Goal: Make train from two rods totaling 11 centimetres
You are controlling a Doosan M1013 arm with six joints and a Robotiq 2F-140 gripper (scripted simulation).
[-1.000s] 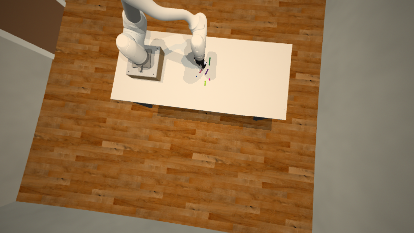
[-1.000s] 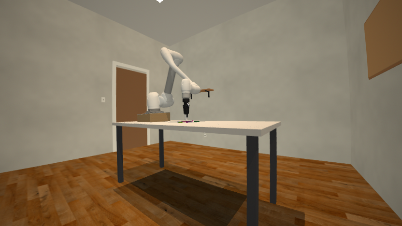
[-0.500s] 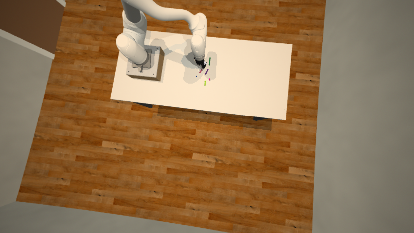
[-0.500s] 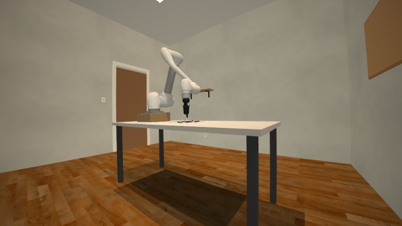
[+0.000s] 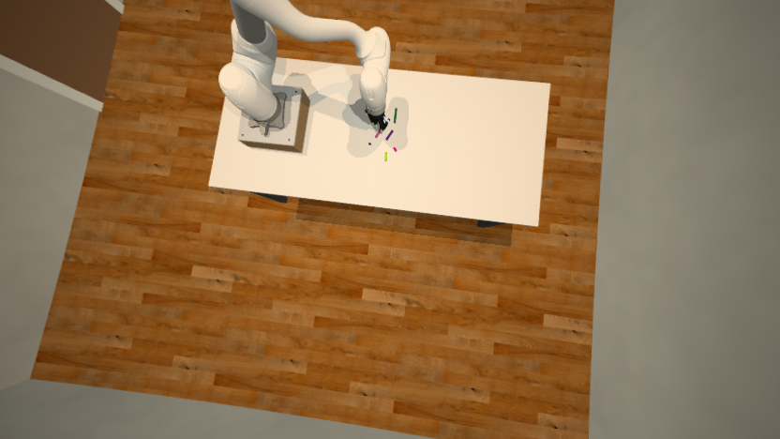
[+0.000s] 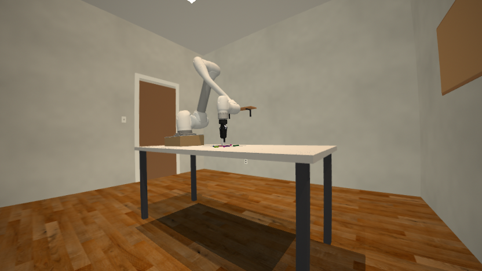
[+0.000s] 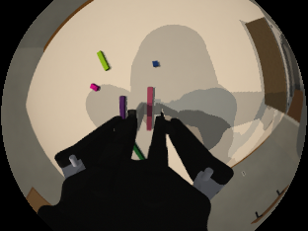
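Right now the pink rod is 30 mm below my hand. From my hand the other things lie so: tiny blue rod (80 mm to the right, 50 mm behind, 30 mm below); then purple rod (50 mm ahead, 30 mm below, 20 mm to the right); then green rod (90 mm to the left, 80 mm ahead, 30 mm below).
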